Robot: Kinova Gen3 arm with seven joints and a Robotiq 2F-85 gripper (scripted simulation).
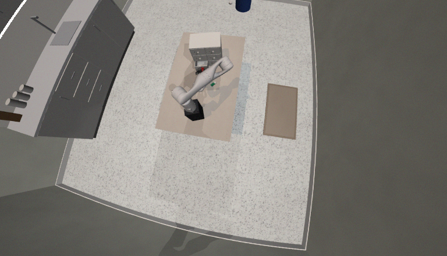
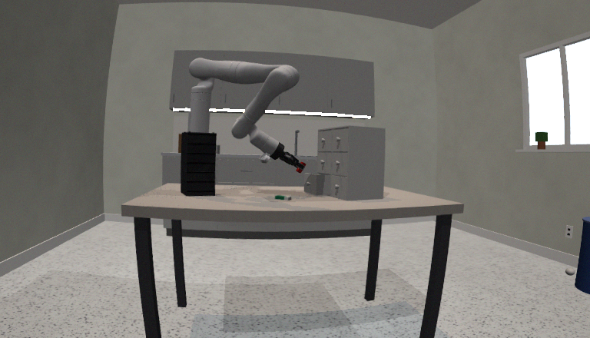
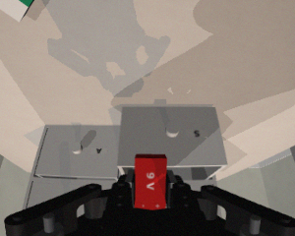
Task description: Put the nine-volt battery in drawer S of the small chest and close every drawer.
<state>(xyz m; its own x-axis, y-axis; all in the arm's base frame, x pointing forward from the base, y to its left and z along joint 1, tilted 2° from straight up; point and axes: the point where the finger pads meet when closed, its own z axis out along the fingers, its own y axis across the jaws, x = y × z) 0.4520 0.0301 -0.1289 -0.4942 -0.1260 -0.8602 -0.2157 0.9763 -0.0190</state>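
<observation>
The drawer lies 140 mm ahead of my hand, 60 mm to the left of it and 100 mm below it. The rest, counted from my hand: green-and-white piece (80 mm behind, 120 mm to the right, 130 mm below); small red block (10 mm ahead).
</observation>
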